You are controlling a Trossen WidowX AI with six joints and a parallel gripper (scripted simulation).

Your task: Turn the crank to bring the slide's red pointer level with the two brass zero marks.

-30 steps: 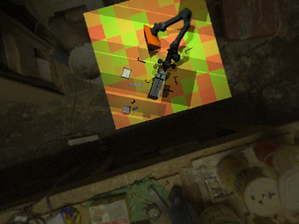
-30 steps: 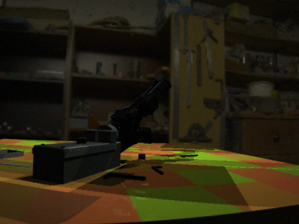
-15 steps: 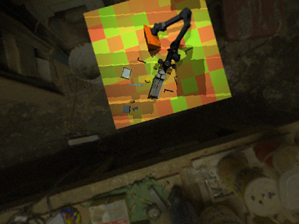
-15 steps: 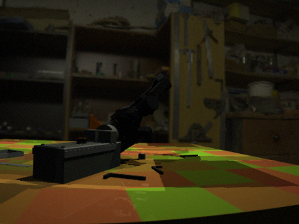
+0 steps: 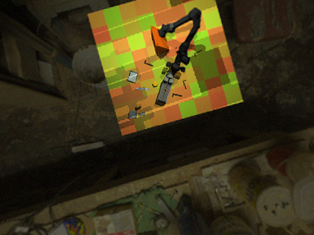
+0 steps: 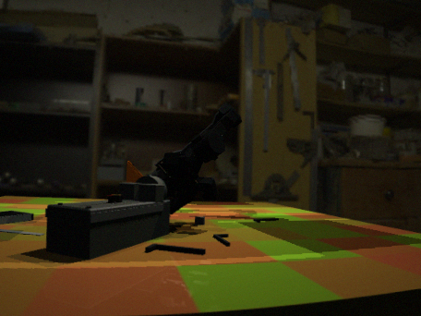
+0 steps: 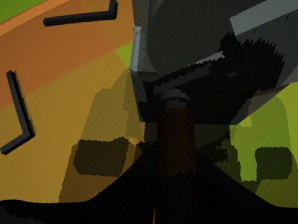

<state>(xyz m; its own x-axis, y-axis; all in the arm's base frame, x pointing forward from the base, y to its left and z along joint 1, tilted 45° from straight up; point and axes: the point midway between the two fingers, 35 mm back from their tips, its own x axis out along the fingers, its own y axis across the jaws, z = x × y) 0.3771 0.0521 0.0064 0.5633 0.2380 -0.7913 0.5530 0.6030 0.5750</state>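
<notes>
The red pointer is 140 mm ahead of my gripper tip, 120 mm to the right of it and 40 mm above it. Round my gripper tip: yellow disc (40 mm ahead, 190 mm to the right, 30 mm below); then brown crank handle (10 mm behind, 10 mm to the left, 30 mm above); then small cube (100 mm behind, 100 mm to the left, 30 mm below).
</notes>
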